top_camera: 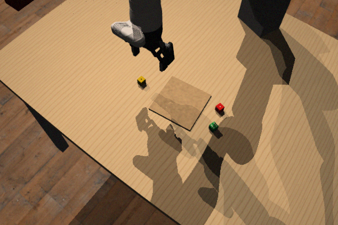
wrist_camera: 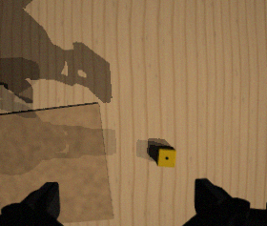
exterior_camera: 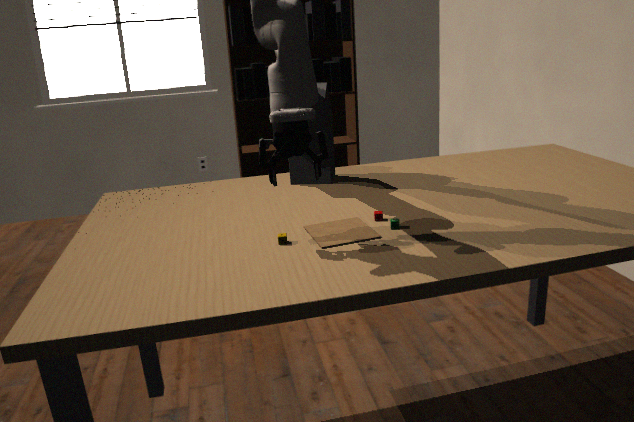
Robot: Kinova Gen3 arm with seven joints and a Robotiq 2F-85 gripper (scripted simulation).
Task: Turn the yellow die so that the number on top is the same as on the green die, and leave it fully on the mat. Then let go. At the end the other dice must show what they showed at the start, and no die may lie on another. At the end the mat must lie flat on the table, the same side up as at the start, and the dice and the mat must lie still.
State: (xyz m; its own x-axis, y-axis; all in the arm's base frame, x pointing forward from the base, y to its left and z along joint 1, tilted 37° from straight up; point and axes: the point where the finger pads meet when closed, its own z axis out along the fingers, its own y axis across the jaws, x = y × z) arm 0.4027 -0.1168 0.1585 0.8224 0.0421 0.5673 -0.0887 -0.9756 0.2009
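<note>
Now: hand 10 mm past the yellow die, 40 mm to the left of it and 130 mm above it. The rest, counted from my hand: red die 40 mm behind, 220 mm to the left, 130 mm below; then green die 30 mm ahead, 220 mm to the left, 130 mm below; then brown mat 10 mm behind, 100 mm to the left, 140 mm below.
</note>
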